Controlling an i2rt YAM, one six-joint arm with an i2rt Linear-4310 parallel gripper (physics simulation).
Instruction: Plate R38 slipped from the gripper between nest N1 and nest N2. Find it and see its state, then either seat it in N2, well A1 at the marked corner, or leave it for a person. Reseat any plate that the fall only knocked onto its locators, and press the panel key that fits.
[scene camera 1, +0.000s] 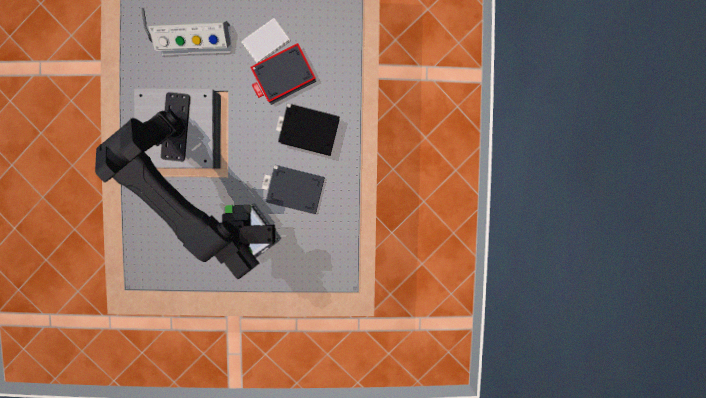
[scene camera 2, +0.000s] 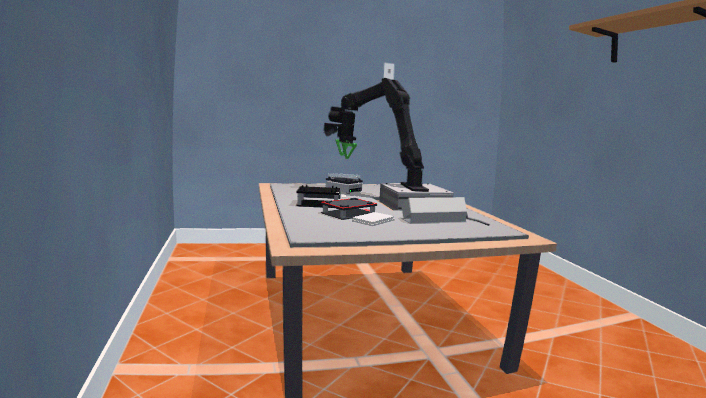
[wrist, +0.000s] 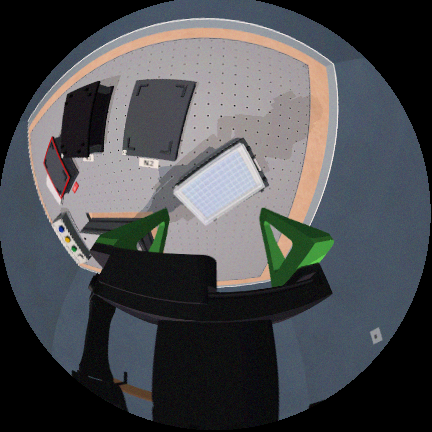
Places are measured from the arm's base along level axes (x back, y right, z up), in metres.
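Pixels of known places: gripper, between the fingertips: (scene camera 2: 344, 157) (wrist: 213, 212); arm's base, origin of its link: (scene camera 1: 176, 127) (scene camera 2: 413, 187).
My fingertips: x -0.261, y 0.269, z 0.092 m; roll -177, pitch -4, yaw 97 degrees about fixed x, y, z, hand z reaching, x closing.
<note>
For each thing: its top centre in the pictures, then the offset to it from my fingertips. "*": a spot on its surface instead.
- Nest N2, centre of its top: (wrist: 151, 115) (scene camera 1: 294, 189) (scene camera 2: 321, 190) dz -0.137, dx -0.108, dy -0.118 m
- Nest N1, centre of its top: (wrist: 70, 122) (scene camera 1: 308, 128) (scene camera 2: 318, 186) dz -0.092, dx -0.135, dy -0.308 m
- white plate, centre of its top: (scene camera 2: 373, 216) (scene camera 1: 265, 40) (wrist: 53, 187) dz -0.146, dx +0.034, dy -0.574 m
- red-rimmed nest, centre of its top: (scene camera 1: 282, 72) (scene camera 2: 349, 201) (wrist: 52, 169) dz -0.115, dx -0.036, dy -0.473 m
- key panel, centre of its top: (scene camera 1: 185, 30) (scene camera 2: 435, 196) (wrist: 65, 246) dz -0.077, dx +0.255, dy -0.553 m
- red tag, a spot on its surface: (scene camera 1: 257, 90) (wrist: 75, 187) * dz -0.159, dx +0.045, dy -0.418 m
My gripper (scene camera 2: 346, 156) (wrist: 213, 212) is open and empty, above a clear gridded plate (wrist: 220, 184) (scene camera 2: 344, 176) on a dark-topped device; the arm partly hides this plate in scene camera 1. Nest N2 (scene camera 1: 295, 189) (wrist: 159, 119) is dark grey, bare, with corner locators. Nest N1 (scene camera 1: 309, 130) (wrist: 80, 120) (scene camera 2: 318, 190) has a plain black top; I cannot tell whether a black plate covers it. A white plate (scene camera 1: 266, 40) (scene camera 2: 373, 218) lies on the mat beside the red-rimmed nest (scene camera 1: 283, 72) (scene camera 2: 349, 203) (wrist: 56, 167). No R38 label is readable.
The key panel (scene camera 1: 222, 36) (scene camera 2: 435, 210) has white (scene camera 1: 163, 41), green (scene camera 1: 180, 41), yellow (scene camera 1: 196, 40) and blue (scene camera 1: 213, 39) keys. The arm's base plate (scene camera 1: 147, 107) stands left of the nests. A red tag (scene camera 1: 257, 90) (wrist: 75, 187) sits at the red-rimmed nest.
</note>
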